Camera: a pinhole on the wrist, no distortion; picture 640 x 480 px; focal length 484.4 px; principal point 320.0 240.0 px. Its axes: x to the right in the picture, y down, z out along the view. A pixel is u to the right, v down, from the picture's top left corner.
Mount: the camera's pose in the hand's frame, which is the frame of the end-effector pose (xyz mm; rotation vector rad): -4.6 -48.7 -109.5 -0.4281 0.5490 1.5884
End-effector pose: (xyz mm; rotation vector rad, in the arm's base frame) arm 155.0 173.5 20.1 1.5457 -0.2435 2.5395
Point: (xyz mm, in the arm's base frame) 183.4 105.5 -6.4
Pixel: 359 360
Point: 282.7 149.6 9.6
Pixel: 117 437
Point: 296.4 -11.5 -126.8
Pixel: outside the picture
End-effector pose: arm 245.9 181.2 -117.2 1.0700 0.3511 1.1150
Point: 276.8 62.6 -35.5
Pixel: 219 398
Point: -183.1 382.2 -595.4
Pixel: behind the camera
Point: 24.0 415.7 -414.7
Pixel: behind the camera
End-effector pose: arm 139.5 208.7 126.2 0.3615 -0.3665 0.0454
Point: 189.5 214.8 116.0
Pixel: 248 27
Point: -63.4 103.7 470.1
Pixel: 93 347
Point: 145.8 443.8 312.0
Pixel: 537 143
